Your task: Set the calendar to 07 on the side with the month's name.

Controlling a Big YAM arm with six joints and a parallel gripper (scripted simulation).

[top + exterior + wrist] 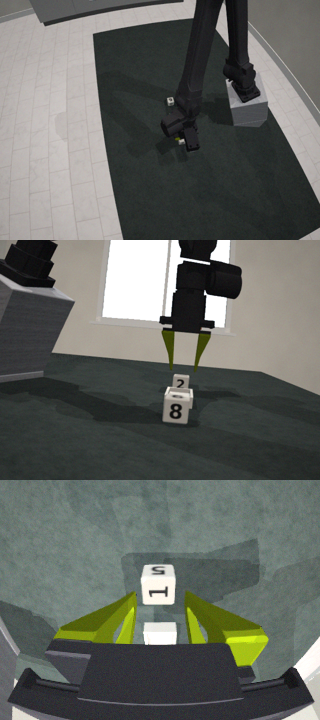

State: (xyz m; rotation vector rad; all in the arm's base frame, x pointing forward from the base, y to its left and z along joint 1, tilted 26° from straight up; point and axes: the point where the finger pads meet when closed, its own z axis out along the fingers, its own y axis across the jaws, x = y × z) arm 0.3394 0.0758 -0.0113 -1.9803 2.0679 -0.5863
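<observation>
My hand is 11 cm to the left of the small white tray, 4 cm above it and 1 cm past it.
</observation>
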